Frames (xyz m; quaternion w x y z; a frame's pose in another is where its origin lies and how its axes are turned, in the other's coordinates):
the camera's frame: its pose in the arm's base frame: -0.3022 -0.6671 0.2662 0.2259 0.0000 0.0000 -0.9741
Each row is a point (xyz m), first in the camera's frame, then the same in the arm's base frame.
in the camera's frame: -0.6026 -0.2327 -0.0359
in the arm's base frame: 0.1365 -0.1929 0.2303
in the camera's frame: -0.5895 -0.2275 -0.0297
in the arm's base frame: 0.1270 -0.2034 0.2365
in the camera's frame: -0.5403 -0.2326 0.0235
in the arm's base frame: 0.0806 -0.2204 0.2897
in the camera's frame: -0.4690 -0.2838 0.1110
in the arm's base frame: -0.0060 -0.2058 0.3772
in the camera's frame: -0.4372 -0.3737 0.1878
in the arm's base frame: -0.0741 -0.1391 0.4540
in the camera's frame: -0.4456 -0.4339 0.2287
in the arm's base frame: -0.0931 -0.0814 0.4949
